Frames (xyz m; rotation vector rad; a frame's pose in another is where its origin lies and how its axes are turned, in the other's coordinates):
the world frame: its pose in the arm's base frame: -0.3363 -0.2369 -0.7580 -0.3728 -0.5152 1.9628
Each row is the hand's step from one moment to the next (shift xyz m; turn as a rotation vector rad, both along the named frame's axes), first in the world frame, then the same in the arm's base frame.
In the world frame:
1: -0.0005 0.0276 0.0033 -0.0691 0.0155 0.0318
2: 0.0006 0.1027 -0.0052 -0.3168 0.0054 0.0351
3: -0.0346 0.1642 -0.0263 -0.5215 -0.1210 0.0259
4: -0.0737 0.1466 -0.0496 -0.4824 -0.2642 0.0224
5: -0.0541 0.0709 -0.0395 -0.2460 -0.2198 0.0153
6: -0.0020 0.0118 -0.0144 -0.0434 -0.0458 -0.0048
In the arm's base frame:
1: -0.0227 -0.0116 -0.0112 0.0023 -0.0745 0.0217
2: -0.0771 -0.0376 -0.0568 0.1138 -0.2954 0.0379
3: -0.0996 -0.0888 -0.1051 0.3026 -0.4307 0.1011
4: -0.0584 -0.1131 -0.1148 0.3982 -0.3401 0.1697
5: -0.0131 -0.0684 -0.0683 0.2669 -0.1417 0.1332
6: -0.0014 -0.0036 -0.0183 0.0561 -0.0209 0.0206

